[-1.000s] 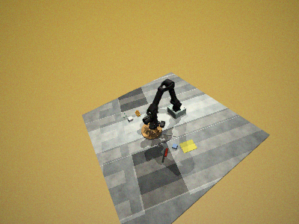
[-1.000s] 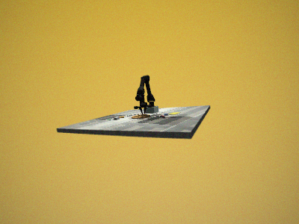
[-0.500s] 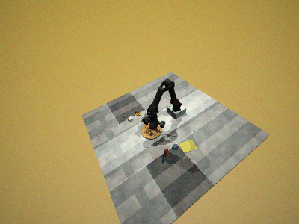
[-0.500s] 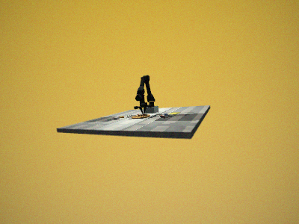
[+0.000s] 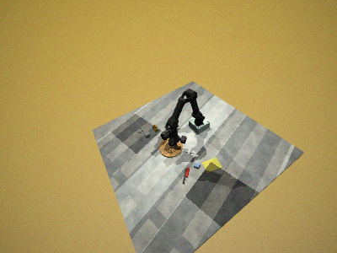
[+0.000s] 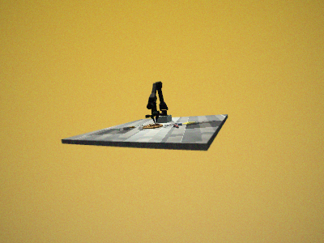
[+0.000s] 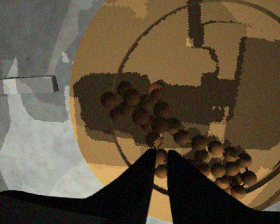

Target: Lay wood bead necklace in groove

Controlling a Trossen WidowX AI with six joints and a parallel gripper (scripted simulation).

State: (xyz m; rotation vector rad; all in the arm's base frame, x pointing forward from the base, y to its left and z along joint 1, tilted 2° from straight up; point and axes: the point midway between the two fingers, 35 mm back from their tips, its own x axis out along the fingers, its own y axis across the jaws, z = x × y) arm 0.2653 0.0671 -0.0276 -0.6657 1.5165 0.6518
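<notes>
Right now my gripper tip is 4 cm short of the round bead board, 1 cm to the left of it and 1 cm above it. From my gripper tip the other things lie so: thin grey stick 12 cm to the left, 8 cm behind, 2 cm below; then red-handled tool 26 cm to the left, 4 cm ahead, 2 cm below; then small blue block 24 cm to the left, 6 cm behind, 1 cm below.
</notes>
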